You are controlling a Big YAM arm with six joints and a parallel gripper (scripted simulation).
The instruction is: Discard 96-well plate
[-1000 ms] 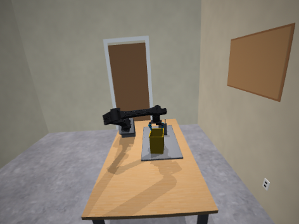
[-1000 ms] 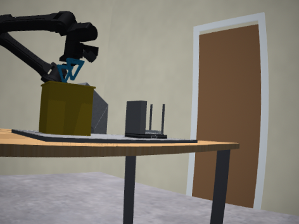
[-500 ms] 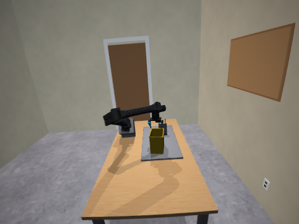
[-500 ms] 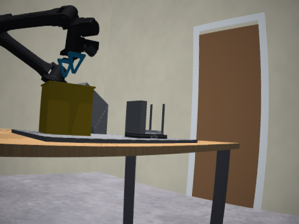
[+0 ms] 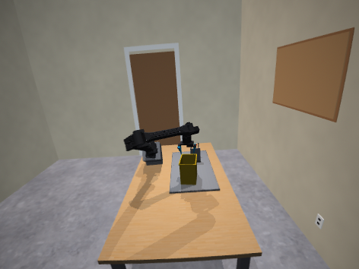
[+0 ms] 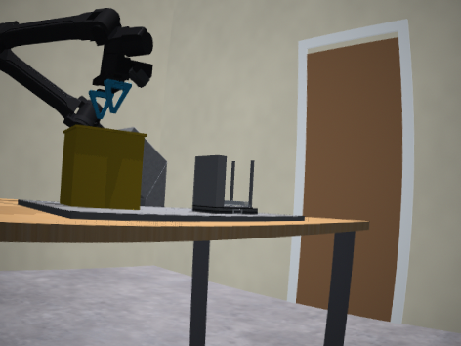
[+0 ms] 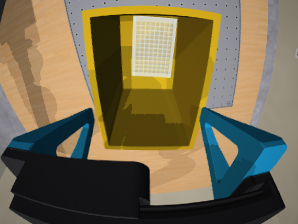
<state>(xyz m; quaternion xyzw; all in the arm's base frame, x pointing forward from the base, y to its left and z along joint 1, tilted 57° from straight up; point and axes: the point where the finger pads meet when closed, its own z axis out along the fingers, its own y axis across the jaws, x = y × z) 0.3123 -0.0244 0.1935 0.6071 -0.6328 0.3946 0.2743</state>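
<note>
The bin lies 140 mm below my hand.
</note>
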